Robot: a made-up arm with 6 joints. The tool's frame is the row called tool. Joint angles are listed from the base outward.
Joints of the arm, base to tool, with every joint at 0 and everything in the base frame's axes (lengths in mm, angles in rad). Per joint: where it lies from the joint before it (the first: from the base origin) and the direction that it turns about. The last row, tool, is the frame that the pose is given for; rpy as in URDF.
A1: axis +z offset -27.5 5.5 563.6
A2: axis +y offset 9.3 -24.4 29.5
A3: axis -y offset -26.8 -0.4 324
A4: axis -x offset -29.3 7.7 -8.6
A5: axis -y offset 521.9 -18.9 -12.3
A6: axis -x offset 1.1 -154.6 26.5
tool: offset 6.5 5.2 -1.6 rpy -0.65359 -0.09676 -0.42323
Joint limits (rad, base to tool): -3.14..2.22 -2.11..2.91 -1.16..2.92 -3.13..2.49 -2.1..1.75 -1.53..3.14
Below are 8 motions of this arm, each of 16 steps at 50 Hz.
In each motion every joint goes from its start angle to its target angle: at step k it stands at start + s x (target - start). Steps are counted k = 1, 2, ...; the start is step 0. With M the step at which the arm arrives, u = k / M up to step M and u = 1 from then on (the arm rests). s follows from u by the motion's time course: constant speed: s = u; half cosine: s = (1 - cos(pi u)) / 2; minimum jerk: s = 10 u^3 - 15 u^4 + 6 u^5.
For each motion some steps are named. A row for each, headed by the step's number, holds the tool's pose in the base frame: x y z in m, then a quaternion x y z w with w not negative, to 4 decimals.
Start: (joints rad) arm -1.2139 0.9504 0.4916 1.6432 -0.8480 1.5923
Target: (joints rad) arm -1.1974 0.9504 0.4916 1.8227 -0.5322 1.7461
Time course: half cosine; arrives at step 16
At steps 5, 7, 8, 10, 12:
5: 0.2517 -0.7344 0.7248 0.6689 -0.5397 -0.4867 0.1562
7: 0.2600 -0.7304 0.7245 0.6822 -0.5079 -0.4952 0.1772
8: 0.2644 -0.7281 0.7242 0.6888 -0.4903 -0.4996 0.1886
10: 0.2730 -0.7236 0.7235 0.7003 -0.4550 -0.5079 0.2109
12: 0.2801 -0.7195 0.7227 0.7087 -0.4244 -0.5146 0.2298

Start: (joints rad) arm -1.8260 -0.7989 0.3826 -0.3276 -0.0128 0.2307
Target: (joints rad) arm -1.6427 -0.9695 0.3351 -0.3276 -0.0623 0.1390
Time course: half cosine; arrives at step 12
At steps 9, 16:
9: -0.1993 0.1012 1.2281 -0.4368 -0.2878 -0.7947 0.3080
16: -0.2009 0.1090 1.2246 -0.4321 -0.3011 -0.7870 0.3213

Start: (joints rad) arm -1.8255 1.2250 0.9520 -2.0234 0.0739 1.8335
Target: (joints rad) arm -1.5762 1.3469 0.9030 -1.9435 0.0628 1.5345
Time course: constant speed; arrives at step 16
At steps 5, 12, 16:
5: -0.1091 -0.7183 0.3932 0.0180 0.3264 -0.8369 0.4390
12: -0.0343 -0.7030 0.3454 0.0577 0.3274 -0.8088 0.4850
16: 0.0066 -0.6893 0.3190 0.0804 0.3302 -0.7911 0.5085

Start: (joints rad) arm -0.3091 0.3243 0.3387 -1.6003 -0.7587 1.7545
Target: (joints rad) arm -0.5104 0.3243 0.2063 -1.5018 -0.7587 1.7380
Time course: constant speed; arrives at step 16
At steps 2, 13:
2: 0.5350 -0.2029 0.7231 -0.3891 -0.0838 -0.0245 0.9170
13: 0.4786 -0.2804 0.6774 -0.4019 -0.0050 -0.0636 0.9135

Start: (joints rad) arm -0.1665 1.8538 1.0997 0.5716 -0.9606 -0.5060
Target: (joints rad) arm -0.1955 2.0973 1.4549 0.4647 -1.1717 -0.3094
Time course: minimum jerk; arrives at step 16
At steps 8, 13, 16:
8: 0.6909 -0.2947 0.2091 -0.4066 0.7569 -0.1359 0.4932
13: 0.6806 -0.3078 0.1908 -0.4024 0.7748 -0.1088 0.4752
16: 0.6793 -0.3091 0.1889 -0.4018 0.7767 -0.1056 0.4735

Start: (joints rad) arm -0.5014 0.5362 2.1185 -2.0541 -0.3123 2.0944
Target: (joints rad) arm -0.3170 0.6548 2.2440 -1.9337 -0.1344 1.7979
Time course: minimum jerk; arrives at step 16
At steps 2, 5, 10, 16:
2: 0.2778 -0.0937 1.3938 -0.3242 -0.6715 -0.4443 0.4966
5: 0.2849 -0.0905 1.3905 -0.3006 -0.6709 -0.4373 0.5180
10: 0.3079 -0.0769 1.3789 -0.2176 -0.6663 -0.4108 0.5830
16: 0.3191 -0.0685 1.3726 -0.1734 -0.6626 -0.3956 0.6119

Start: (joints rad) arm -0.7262 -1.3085 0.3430 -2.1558 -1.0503 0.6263
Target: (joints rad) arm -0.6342 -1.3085 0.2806 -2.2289 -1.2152 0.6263
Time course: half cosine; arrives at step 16
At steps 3, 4, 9, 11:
3: -0.1258 0.2038 1.1764 -0.2588 -0.5383 0.2318 0.7678
4: -0.1253 0.2029 1.1760 -0.2587 -0.5369 0.2382 0.7668
9: -0.1217 0.1968 1.1728 -0.2581 -0.5276 0.2843 0.7578
11: -0.1203 0.1946 1.1714 -0.2578 -0.5242 0.3026 0.7532

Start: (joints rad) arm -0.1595 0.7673 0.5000 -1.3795 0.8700 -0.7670
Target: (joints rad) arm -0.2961 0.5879 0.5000 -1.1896 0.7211 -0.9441
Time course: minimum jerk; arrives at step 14
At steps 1, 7, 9, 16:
1: 0.5828 -0.1550 0.5540 0.6276 -0.1133 -0.4600 0.6178
7: 0.5701 -0.2130 0.6139 0.6447 -0.1544 -0.4083 0.6275
9: 0.5597 -0.2415 0.6453 0.6500 -0.1739 -0.3829 0.6330
16: 0.5471 -0.2681 0.6762 0.6531 -0.1917 -0.3591 0.6386

